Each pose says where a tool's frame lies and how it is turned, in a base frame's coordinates. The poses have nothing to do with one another.
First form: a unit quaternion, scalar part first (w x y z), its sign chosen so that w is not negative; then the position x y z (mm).
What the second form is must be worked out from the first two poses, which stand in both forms.
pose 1, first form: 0.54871, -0.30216, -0.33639, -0.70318, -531.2, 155.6, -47.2
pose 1, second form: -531.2, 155.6, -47.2, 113.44, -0.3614, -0.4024, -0.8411
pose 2, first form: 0.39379, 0.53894, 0.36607, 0.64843, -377.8, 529.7, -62.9
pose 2, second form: -377.8, 529.7, -62.9, 133.62, 0.5863, 0.3982, 0.7054
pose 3, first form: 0.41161, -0.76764, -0.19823, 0.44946, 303.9, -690.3, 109.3
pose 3, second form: 303.9, -690.3, 109.3, 131.39, -0.8423, -0.2175, 0.4932
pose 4, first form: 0.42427, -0.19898, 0.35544, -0.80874, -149.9, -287.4, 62.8
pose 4, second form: -149.9, -287.4, 62.8, 129.79, -0.2197, 0.3925, -0.8931
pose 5, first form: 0.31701, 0.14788, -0.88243, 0.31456, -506.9, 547.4, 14.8
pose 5, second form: -506.9, 547.4, 14.8, 143.04, 0.1559, -0.9304, 0.3317
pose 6, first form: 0.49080, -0.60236, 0.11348, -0.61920, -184.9, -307.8, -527.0
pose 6, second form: -184.9, -307.8, -527.0, 121.21, -0.6914, 0.1302, -0.7107
